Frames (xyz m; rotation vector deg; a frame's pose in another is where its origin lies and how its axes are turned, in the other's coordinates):
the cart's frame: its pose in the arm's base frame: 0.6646 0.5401 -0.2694 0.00 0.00 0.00
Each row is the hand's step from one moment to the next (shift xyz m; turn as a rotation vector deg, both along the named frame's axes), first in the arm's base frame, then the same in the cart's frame.
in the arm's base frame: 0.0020 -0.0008 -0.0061 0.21 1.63 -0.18
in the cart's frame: 0.0020 -0.0008 -0.0061 0.21 1.63 -0.18
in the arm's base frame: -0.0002 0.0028 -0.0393 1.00 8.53 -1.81
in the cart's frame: -0.0002 0.0028 -0.0393 1.00 8.53 -1.81
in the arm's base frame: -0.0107 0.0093 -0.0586 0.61 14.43 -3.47
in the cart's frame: -0.0107 0.0093 -0.0586 0.61 14.43 -3.47
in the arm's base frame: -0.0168 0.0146 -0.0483 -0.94 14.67 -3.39
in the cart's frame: -0.0168 0.0146 -0.0483 -0.94 14.67 -3.39
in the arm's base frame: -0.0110 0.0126 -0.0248 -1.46 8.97 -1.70
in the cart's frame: -0.0110 0.0126 -0.0248 -1.46 8.97 -1.70
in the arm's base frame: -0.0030 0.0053 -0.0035 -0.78 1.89 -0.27
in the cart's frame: -0.0030 0.0053 -0.0035 -0.78 1.89 -0.27
